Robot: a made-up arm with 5 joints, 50 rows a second.
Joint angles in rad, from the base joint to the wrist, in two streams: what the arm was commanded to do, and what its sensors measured. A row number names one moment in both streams.
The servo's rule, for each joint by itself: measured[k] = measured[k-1] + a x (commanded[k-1-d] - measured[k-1]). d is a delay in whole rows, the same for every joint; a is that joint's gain. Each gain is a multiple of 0.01, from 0.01 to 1. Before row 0 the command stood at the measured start. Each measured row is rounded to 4 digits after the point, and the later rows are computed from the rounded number. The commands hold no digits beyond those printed.
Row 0, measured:
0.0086, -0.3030, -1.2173, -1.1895, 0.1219
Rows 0 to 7, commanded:
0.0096, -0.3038, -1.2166, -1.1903, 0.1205
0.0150, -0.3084, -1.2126, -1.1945, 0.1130
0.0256, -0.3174, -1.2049, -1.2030, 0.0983
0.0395, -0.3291, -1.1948, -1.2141, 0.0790
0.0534, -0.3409, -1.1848, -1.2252, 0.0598
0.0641, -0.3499, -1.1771, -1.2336, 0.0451
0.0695, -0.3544, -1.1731, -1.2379, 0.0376
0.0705, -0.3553, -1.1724, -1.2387, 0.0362
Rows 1 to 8, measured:
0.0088, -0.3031, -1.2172, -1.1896, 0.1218
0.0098, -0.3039, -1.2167, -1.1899, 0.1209
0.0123, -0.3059, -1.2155, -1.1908, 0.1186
0.0167, -0.3094, -1.2134, -1.1924, 0.1146
0.0226, -0.3141, -1.2105, -1.1947, 0.1091
0.0292, -0.3195, -1.2072, -1.1974, 0.1027
0.0356, -0.3247, -1.2038, -1.2002, 0.0962
0.0412, -0.3293, -1.2007, -1.2029, 0.0902
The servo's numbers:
d 0
a 0.16 0.15 0.10 0.07 0.10

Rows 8 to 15, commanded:
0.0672, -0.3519, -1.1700, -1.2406, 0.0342
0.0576, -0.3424, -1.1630, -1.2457, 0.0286
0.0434, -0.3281, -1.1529, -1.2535, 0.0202
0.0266, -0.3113, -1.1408, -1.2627, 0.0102
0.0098, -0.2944, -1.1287, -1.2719, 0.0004
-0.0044, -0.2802, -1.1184, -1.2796, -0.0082
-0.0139, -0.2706, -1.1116, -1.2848, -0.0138
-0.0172, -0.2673, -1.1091, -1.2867, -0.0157
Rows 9 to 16, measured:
0.0454, -0.3327, -1.1976, -1.2055, 0.0846
0.0474, -0.3342, -1.1941, -1.2083, 0.0790
0.0468, -0.3333, -1.1900, -1.2115, 0.0731
0.0436, -0.3300, -1.1851, -1.2151, 0.0668
0.0382, -0.3247, -1.1795, -1.2191, 0.0602
0.0314, -0.3180, -1.1734, -1.2233, 0.0534
0.0242, -0.3109, -1.1672, -1.2276, 0.0467
0.0176, -0.3044, -1.1614, -1.2317, 0.0405

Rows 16 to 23, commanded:
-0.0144, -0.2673, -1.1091, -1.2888, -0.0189
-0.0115, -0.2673, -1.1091, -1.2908, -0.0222
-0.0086, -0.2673, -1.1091, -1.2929, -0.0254
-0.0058, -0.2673, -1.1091, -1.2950, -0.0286
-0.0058, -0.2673, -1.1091, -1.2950, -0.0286
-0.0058, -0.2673, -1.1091, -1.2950, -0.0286
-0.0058, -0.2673, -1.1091, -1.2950, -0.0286
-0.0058, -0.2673, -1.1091, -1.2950, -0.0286
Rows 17 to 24, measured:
0.0125, -0.2988, -1.1562, -1.2357, 0.0346
0.0087, -0.2941, -1.1515, -1.2396, 0.0289
0.0059, -0.2901, -1.1473, -1.2433, 0.0235
0.0040, -0.2867, -1.1435, -1.2469, 0.0183
0.0024, -0.2838, -1.1401, -1.2503, 0.0136
0.0011, -0.2813, -1.1370, -1.2534, 0.0094
0.0000, -0.2792, -1.1342, -1.2563, 0.0056
-0.0009, -0.2774, -1.1317, -1.2590, 0.0022

